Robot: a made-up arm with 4 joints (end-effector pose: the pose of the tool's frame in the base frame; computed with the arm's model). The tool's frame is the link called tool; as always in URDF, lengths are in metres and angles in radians.
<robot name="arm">
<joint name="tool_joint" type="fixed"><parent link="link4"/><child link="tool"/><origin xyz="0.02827 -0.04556 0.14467" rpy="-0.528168 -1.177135 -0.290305"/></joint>
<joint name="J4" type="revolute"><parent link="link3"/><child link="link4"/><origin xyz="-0.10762 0.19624 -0.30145" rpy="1.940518 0.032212 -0.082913"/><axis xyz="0 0 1"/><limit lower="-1.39" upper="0.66" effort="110" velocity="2.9"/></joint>
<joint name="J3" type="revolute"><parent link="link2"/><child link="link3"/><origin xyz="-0.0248 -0.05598 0.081" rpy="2.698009 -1.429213 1.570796"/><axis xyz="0 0 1"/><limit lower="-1.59" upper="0.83" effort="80" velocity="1.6"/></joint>
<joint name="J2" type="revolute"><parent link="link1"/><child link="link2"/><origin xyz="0.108 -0.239 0.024" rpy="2.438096 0.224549 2.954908"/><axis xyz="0 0 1"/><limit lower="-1.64" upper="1.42" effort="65" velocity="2.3"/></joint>
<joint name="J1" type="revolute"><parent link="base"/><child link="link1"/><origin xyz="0.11 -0.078 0.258"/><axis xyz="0 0 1"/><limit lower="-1.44" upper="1.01" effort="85" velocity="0.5"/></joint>
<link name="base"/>
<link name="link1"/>
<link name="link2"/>
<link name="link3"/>
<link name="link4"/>
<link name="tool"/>
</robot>
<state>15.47 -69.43 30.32 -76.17</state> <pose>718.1 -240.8 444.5 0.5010 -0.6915 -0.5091 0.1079</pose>
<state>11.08 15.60 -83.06 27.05</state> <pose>355.1 -500.9 -138.7 0.7057 0.3953 -0.5206 -0.2732</pose>
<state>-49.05 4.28 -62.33 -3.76</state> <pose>-141.7 -568.1 -120.7 0.6382 0.0505 -0.3807 -0.6672</pose>
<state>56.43 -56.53 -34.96 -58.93</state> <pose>783.4 132.0 190.9 0.8250 -0.0325 -0.4622 0.3236</pose>
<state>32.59 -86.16 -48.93 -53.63</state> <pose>753.3 42.7 320.3 0.7669 0.0907 -0.5627 0.2949</pose>
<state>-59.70 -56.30 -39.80 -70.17</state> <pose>-4.5 -771.1 178.6 0.6569 -0.4217 -0.1856 -0.5969</pose>
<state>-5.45 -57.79 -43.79 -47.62</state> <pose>628.2 -549.2 173.9 0.8923 -0.1302 -0.4205 -0.1007</pose>
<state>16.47 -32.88 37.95 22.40</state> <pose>708.3 -407.9 187.6 0.8465 -0.1248 0.0661 0.5133</pose>
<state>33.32 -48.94 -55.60 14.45</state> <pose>772.9 -113.8 118.3 0.6850 0.4560 -0.3807 0.4218</pose>
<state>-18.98 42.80 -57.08 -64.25</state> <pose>-154.1 -414.9 -121.0 0.5367 -0.1403 0.2912 -0.7794</pose>
